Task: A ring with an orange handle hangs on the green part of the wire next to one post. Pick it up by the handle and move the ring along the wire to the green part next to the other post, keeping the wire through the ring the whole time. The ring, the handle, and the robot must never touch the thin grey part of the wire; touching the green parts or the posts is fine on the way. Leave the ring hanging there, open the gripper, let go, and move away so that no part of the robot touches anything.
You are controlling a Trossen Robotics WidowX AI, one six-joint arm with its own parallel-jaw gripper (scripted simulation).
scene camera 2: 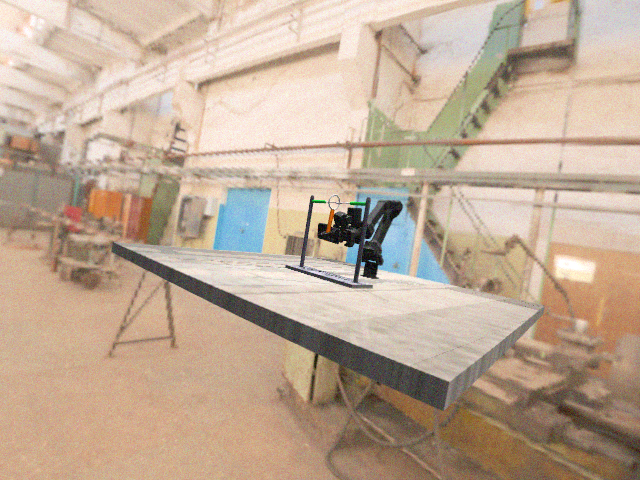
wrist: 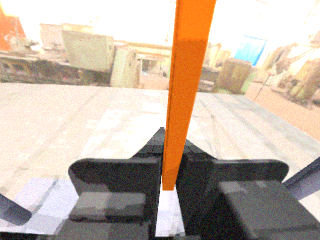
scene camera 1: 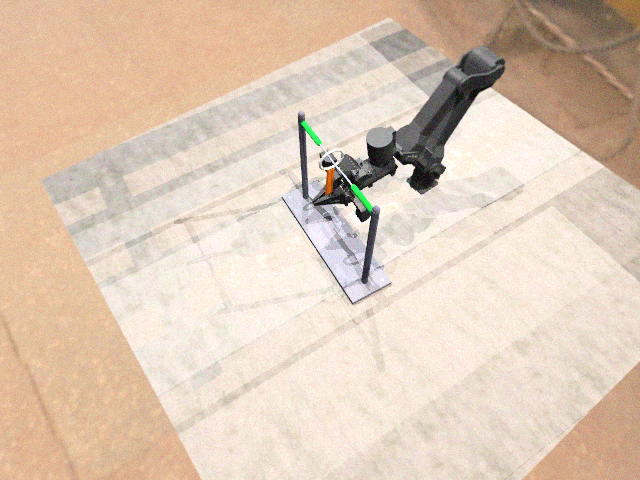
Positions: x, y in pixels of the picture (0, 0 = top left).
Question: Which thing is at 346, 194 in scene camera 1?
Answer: My gripper.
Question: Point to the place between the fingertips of my gripper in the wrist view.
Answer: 165, 131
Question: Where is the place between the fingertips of my gripper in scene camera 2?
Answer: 318, 236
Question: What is my gripper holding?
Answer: A ring.
